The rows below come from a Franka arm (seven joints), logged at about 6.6 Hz.
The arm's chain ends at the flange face. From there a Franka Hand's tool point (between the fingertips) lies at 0.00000 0.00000 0.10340 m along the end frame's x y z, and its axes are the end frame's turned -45 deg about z.
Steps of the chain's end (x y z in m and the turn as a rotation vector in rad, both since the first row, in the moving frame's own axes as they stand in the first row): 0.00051 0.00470 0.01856 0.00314 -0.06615 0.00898; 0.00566 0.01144 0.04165 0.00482 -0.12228 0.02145; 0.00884 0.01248 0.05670 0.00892 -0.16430 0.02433; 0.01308 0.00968 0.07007 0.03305 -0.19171 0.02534
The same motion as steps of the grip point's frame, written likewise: -0.00754 -0.00140 0.01833 0.04900 -0.04455 0.00898; -0.01255 0.00273 0.04088 0.08987 -0.08306 0.02145; -0.01373 0.00233 0.05530 0.12249 -0.10987 0.02433; -0.00891 -0.00038 0.06812 0.15893 -0.11219 0.02534
